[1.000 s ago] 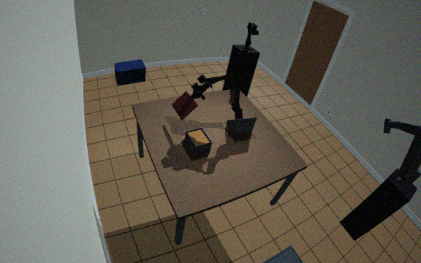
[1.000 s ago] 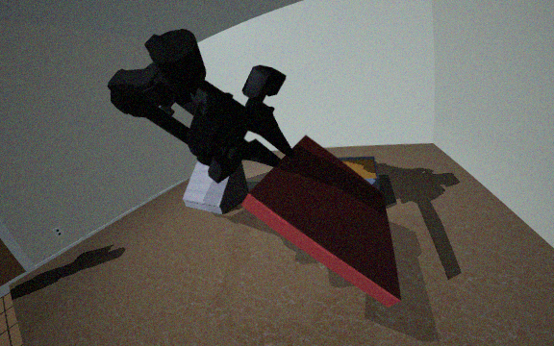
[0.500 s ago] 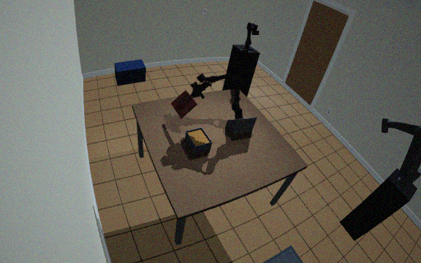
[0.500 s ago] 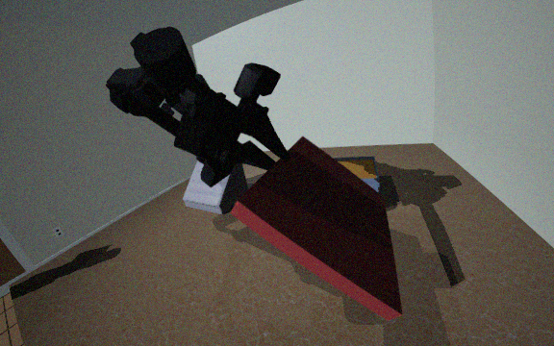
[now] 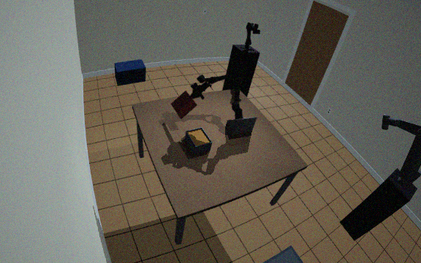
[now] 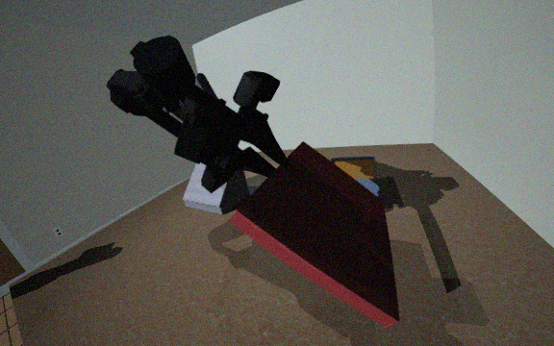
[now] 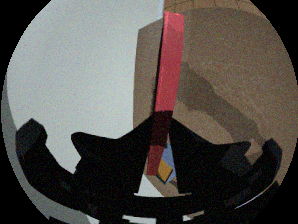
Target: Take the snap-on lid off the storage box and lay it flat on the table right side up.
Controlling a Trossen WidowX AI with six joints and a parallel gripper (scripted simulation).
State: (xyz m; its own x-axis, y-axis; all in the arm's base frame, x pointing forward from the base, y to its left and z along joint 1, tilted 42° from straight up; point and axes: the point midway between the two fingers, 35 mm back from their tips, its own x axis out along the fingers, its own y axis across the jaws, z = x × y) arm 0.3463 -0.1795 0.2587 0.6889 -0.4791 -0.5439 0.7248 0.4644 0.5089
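Right now my gripper tip is 7 cm short of the red lid and 5 cm above it. Round my gripper tip: storage box: 7 cm ahead, 36 cm to the left, 18 cm below.
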